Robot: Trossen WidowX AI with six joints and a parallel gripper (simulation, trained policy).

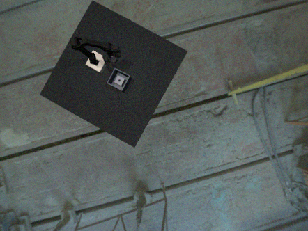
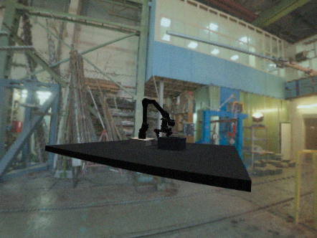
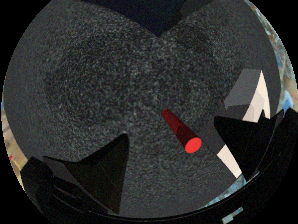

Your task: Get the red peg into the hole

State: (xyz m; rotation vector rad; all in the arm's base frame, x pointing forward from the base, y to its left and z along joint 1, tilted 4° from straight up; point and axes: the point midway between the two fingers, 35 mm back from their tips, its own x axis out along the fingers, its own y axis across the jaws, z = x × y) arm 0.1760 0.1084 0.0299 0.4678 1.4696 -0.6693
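My gripper tip is 10 mm past the red peg and 10 mm above it. The rest, counted from my gripper tip: dark box 180 mm to the right, 160 mm ahead, 30 mm below; then pale plate 180 mm to the right, 160 mm ahead, 10 mm below.
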